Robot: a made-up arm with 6 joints.
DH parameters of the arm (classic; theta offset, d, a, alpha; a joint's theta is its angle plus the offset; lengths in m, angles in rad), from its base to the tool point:
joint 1: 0 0.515 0.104 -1.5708
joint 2: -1.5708 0 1.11 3.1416
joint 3: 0 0 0.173 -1.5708
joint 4: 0 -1.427 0 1.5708
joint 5: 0 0 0 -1.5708
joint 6: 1.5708 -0.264 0 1.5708
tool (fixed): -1.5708 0 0 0
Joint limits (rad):
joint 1: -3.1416..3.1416
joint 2: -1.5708..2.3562
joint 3: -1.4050..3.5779
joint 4: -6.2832..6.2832
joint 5: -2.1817..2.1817
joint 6: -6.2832..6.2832
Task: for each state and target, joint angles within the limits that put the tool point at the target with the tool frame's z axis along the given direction. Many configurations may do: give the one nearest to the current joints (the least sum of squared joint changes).
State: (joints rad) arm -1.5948 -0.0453 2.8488 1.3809 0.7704 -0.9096
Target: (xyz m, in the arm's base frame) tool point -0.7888 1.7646 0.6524 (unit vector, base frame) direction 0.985 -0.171 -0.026
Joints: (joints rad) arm -1.0675 -0.5679 2.9958 1.7670 0.6667 -0.4406
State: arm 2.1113 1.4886 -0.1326 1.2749 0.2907 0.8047
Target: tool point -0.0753 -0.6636 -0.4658 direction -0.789 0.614 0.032
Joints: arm 1.7410 2.2729 -0.8643 1.1482 0.8867 0.3073
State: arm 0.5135 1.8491 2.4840 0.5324 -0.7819 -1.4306
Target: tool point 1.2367 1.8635 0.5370 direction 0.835 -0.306 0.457
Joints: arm 1.0015 2.3057 2.8837 0.1501 -1.2320 -1.1201
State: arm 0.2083 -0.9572 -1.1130 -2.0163 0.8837 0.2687
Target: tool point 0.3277 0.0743 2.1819 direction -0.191 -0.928 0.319
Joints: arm 0.5469 -1.1032 -0.4384 -1.5563 0.4172 0.6938
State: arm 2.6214 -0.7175 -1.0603 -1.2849 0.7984 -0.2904
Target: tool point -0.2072 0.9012 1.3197 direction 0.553 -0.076 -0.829
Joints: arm 1.9151 -0.8850 -0.9281 -1.5645 0.4262 -1.0028
